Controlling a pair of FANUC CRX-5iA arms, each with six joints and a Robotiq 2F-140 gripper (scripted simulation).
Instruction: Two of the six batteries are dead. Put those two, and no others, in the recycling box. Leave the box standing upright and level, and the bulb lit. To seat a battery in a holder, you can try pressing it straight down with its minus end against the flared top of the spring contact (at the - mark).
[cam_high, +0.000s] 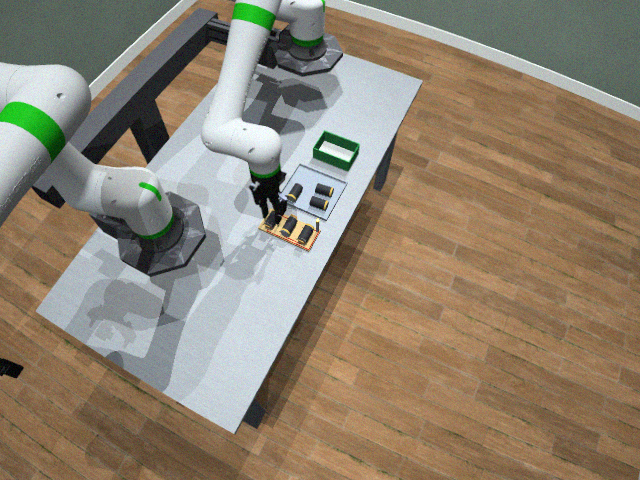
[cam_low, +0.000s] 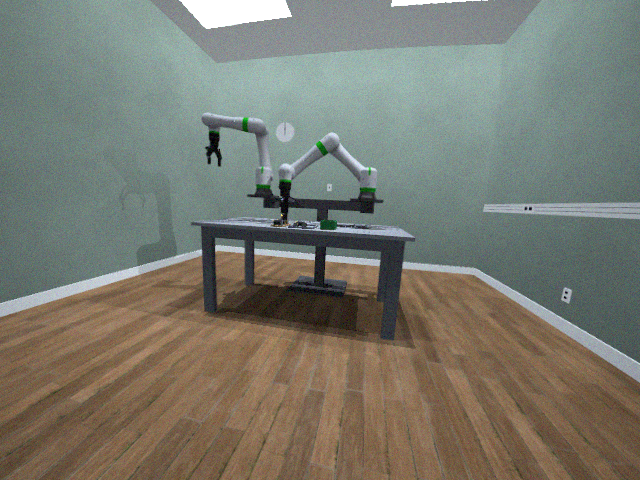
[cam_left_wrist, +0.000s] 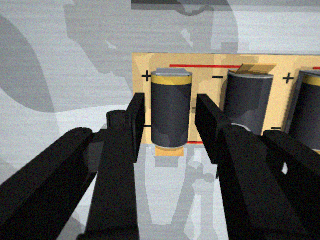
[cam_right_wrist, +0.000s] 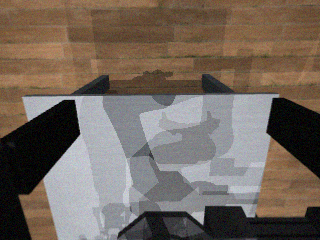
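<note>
Now: the tray 60 mm ahead of my left hand, 180 mm to the left of it and 60 mm below it. Also, from my left hand: green recycling box: 60 mm ahead, 370 mm to the left, 50 mm below.
</note>
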